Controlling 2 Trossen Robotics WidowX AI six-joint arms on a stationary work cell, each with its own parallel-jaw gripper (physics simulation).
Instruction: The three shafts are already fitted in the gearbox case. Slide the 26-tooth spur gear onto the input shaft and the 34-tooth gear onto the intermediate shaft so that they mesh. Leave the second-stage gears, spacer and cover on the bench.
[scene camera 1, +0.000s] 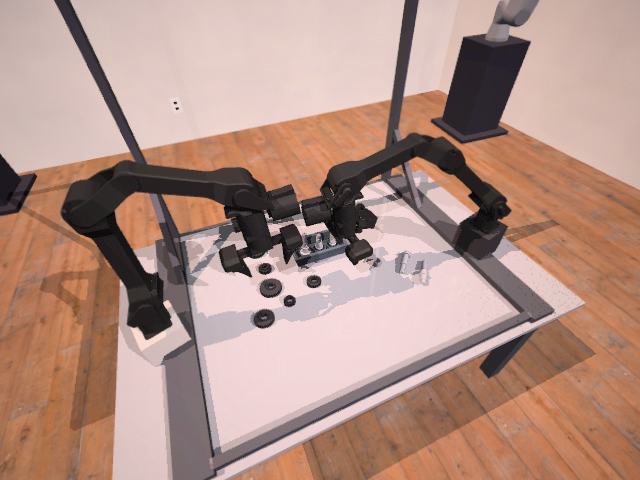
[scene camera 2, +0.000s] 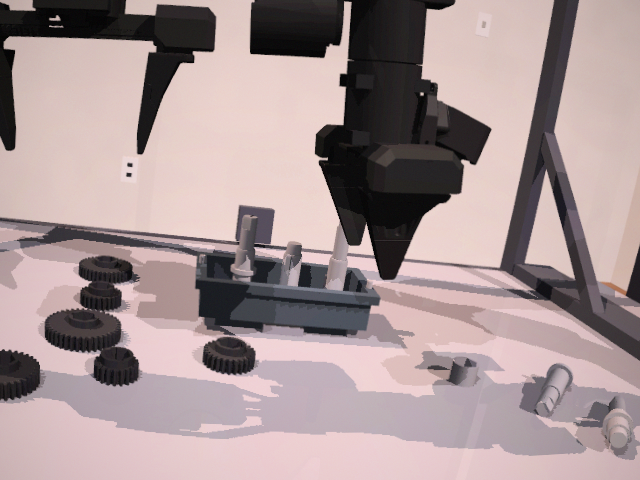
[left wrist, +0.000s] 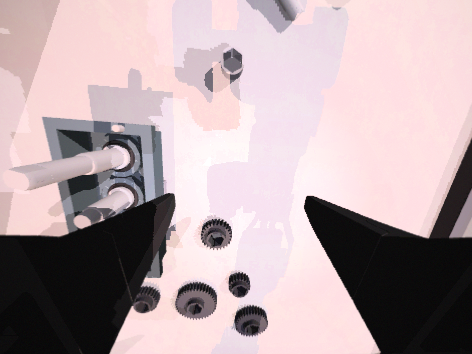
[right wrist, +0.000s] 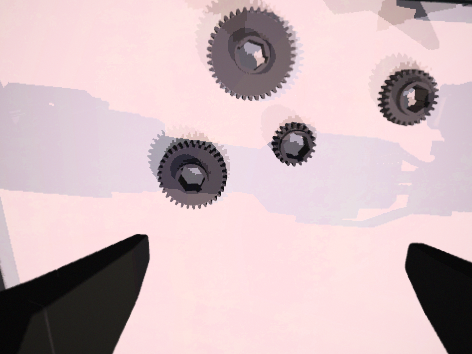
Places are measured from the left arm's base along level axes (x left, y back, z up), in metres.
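Where they show: left gripper, between the fingertips: (scene camera 1: 347, 253) (scene camera 2: 369, 260) (left wrist: 241, 200); right gripper, between the fingertips: (scene camera 1: 269, 269) (scene camera 2: 75, 151) (right wrist: 276, 251); left arm's base, origin of its link: (scene camera 1: 483, 224); right arm's base, origin of its link: (scene camera 1: 155, 323).
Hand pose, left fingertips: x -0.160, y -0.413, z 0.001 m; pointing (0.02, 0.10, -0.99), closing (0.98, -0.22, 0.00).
Each offset is from my left fingertips to the centre of the thing.
The gearbox case @[dz -0.080, dx -0.137, dy -0.010 m] (scene camera 1: 323, 255) (scene camera 2: 284, 311) (left wrist: 156, 155) holds three upright shafts, with no gear visible on them. A mid-sized gear @[dz -0.099, dx -0.045, dy -0.092 m] (scene camera 1: 313, 281) (scene camera 2: 229, 356) (left wrist: 216, 233) (right wrist: 408, 97), apparently the 26-tooth, lies in front of it. Two other mid-sized gears lie at the front left (scene camera 1: 264, 318) (left wrist: 251, 320) (right wrist: 192, 174) and back left (scene camera 2: 105, 269); I cannot tell which is the 34-tooth. My right gripper (scene camera 2: 74, 151) (right wrist: 276, 251) is open, empty and high above the gears. My left gripper (scene camera 2: 371, 261) (left wrist: 241, 200) is open and empty, near the case's right end in scene camera 2.
The largest gear @[dz -0.099, dx -0.104, dy -0.209 m] (scene camera 1: 270, 287) (scene camera 2: 82, 330) (left wrist: 196, 300) (right wrist: 251, 53) lies among two small gears @[dz -0.099, dx -0.181, dy -0.185 m] (scene camera 2: 101, 297) @[dz -0.099, dx -0.029, dy -0.190 m] (scene camera 2: 116, 366). A spacer @[dz -0.099, dx +0.018, dy +0.113 m] (scene camera 2: 463, 371) (left wrist: 232, 61) and two loose shafts @[dz -0.098, dx +0.069, dy +0.181 m] (scene camera 1: 404, 261) @[dz -0.097, dx +0.134, dy +0.198 m] (scene camera 1: 423, 272) lie right of the case. The wrists are close together in scene camera 1.
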